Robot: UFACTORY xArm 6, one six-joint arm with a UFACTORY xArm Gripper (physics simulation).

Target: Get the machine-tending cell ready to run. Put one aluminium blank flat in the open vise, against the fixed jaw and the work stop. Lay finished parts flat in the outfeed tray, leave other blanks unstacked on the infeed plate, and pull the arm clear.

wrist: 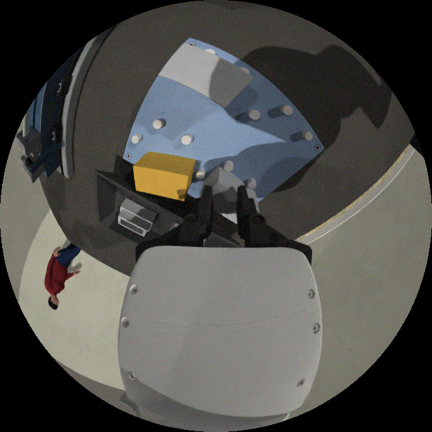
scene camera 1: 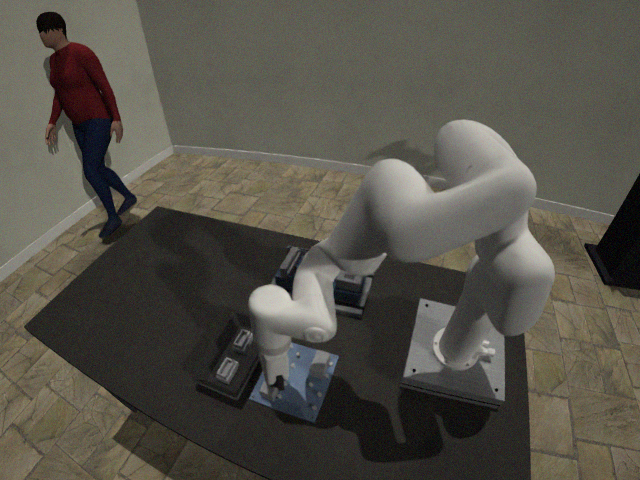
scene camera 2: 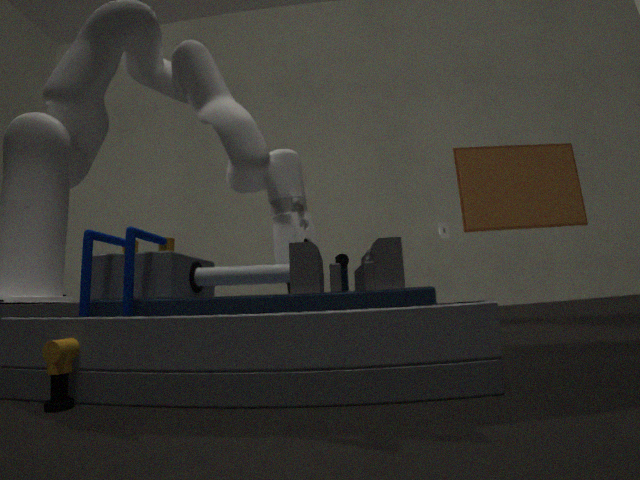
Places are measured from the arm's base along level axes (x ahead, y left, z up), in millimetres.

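Where they show: gripper, fingertip midpoint: [scene camera 1: 275, 379]; arm's base, origin of the base link: [scene camera 1: 455, 348] [scene camera 2: 27, 304].
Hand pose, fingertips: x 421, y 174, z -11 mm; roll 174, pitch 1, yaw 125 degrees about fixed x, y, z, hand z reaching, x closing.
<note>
Things, the pixels of their centre, and the offset from my fingertips. "pt": a spot on its surface instead.
- blue infeed plate, body centre: [scene camera 1: 295, 378] 34 mm right, 36 mm back, 40 mm down
- grey aluminium blank, body centre: [scene camera 1: 271, 385] 12 mm left, 7 mm ahead, 18 mm down
- dark outfeed tray, surface spot: [scene camera 1: 218, 388] pt 62 mm left, 130 mm ahead, 14 mm down
My gripper [scene camera 1: 278, 383] [wrist: 224, 197] is low over the near-left edge of the blue infeed plate [scene camera 1: 299, 376] [wrist: 172, 102], with its fingers closed in on a grey aluminium blank [scene camera 1: 267, 391] [wrist: 223, 184]; their contact is partly hidden. Another blank [scene camera 1: 321, 362] [wrist: 205, 75] lies flat on the plate's far side. Two finished parts [scene camera 1: 226, 369] [scene camera 1: 242, 341] lie in the dark outfeed tray [scene camera 1: 218, 388]; one part [wrist: 137, 217] shows in the wrist view. In the second scene view, the vise's jaws [scene camera 2: 306, 268] [scene camera 2: 390, 263] stand apart, and no blank can be made out between them.
A yellow block [wrist: 164, 176] shows beside the infeed plate in the wrist view. Small pegs [wrist: 187, 139] [wrist: 254, 115] stand on the plate. Blue rails [scene camera 2: 129, 271] rise beside the vise's cylinder. The robot's base plate [scene camera 1: 423, 330] is at the right. A person [scene camera 1: 85, 82] is beyond the table.
</note>
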